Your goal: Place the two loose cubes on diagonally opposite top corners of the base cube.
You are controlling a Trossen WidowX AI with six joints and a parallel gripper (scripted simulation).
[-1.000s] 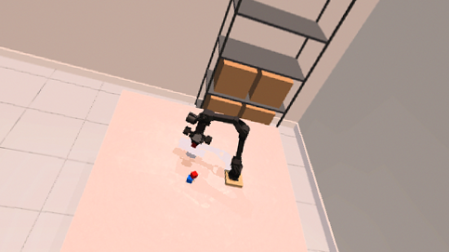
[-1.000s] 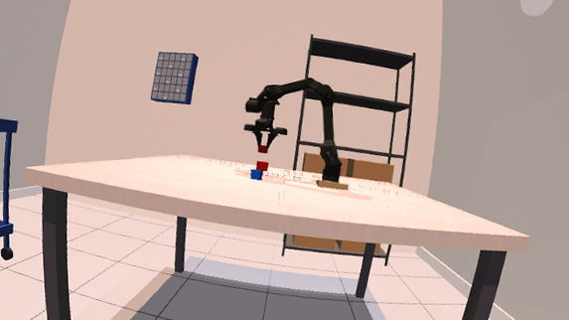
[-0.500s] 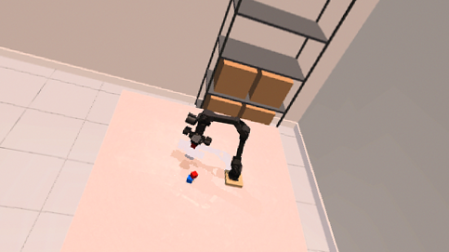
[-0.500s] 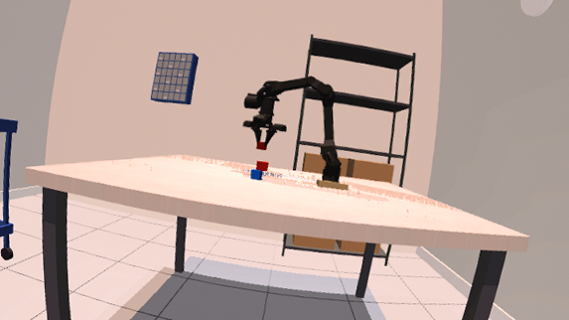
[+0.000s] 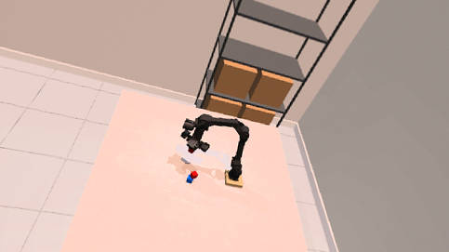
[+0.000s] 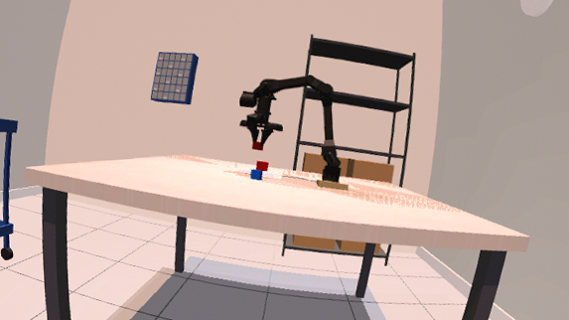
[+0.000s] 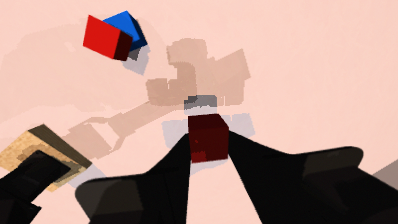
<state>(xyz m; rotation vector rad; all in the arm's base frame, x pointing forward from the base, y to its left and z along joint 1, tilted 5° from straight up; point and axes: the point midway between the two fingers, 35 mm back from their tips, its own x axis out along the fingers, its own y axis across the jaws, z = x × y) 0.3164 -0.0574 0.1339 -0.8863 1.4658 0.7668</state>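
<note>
Now: the blue base cube 20 mm behind my gripper tip, 150 mm to the left of it and 110 mm below it.
</note>
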